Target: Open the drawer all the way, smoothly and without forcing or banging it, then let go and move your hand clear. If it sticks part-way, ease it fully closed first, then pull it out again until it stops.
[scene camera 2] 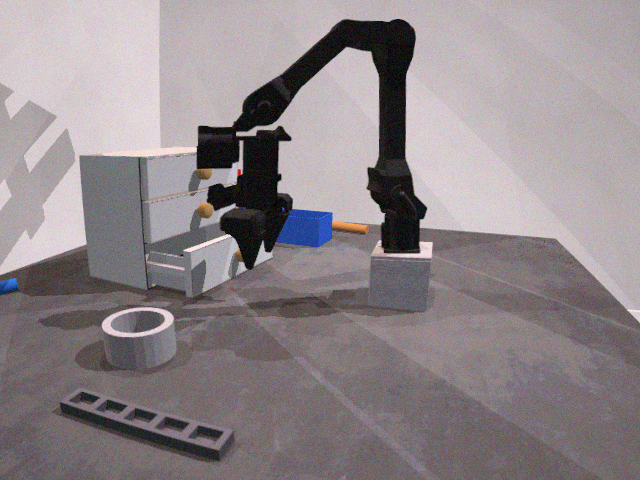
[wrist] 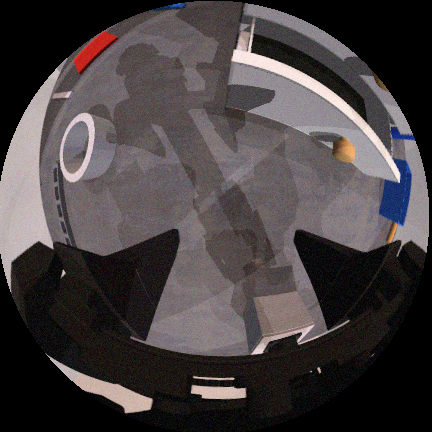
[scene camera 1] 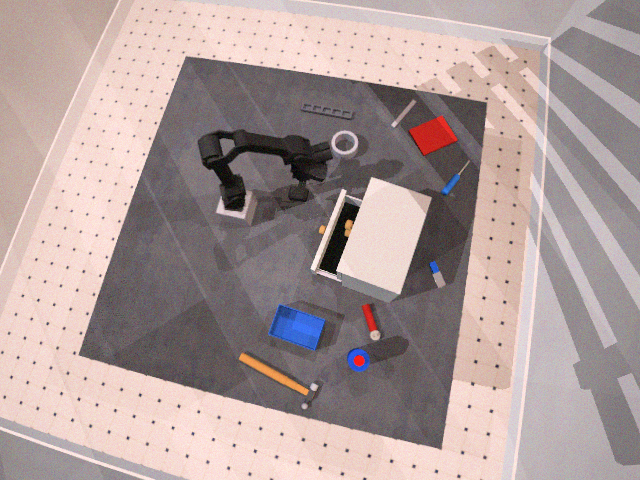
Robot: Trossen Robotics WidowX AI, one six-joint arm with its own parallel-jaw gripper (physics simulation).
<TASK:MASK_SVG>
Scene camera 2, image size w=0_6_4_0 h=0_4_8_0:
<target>my gripper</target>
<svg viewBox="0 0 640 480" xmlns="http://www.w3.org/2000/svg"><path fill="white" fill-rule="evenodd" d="M278 169L267 171L243 169L243 174L237 177L237 184L225 188L219 183L208 188L207 203L213 206L214 211L231 206L232 204L235 204L235 207L246 208L233 208L220 217L220 230L231 235L236 240L246 269L253 269L262 241L264 241L265 252L270 253L290 214L289 211L293 209L293 199L286 193L277 193L278 181L282 179L282 174L278 174Z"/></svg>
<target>blue bin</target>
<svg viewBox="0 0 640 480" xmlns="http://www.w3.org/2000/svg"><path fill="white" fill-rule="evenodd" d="M276 242L320 247L332 239L333 213L298 209L290 210L290 214Z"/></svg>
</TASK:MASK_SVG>
